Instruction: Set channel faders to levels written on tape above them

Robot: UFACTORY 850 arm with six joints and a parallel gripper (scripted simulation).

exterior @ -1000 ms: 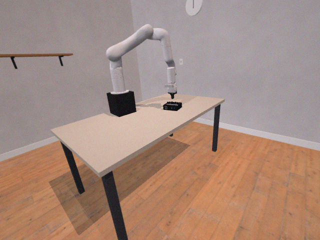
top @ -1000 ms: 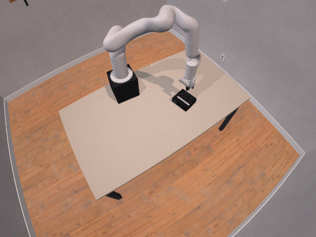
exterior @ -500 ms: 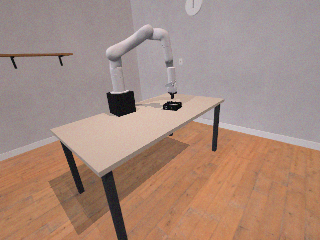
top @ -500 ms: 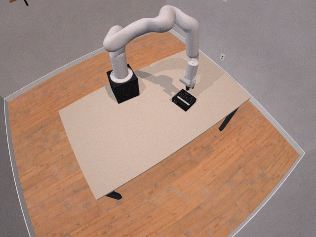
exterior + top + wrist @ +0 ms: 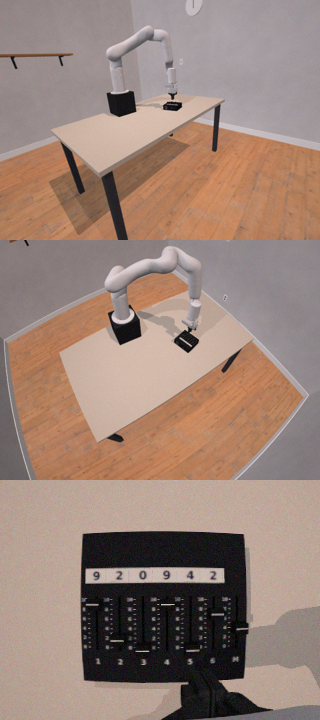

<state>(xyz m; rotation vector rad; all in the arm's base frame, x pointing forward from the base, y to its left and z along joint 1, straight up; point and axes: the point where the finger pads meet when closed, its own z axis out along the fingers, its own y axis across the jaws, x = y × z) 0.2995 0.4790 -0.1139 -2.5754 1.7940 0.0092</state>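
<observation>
My gripper is now 60 mm to the left of the master fader, 40 mm above it and 30 mm past it.
</observation>
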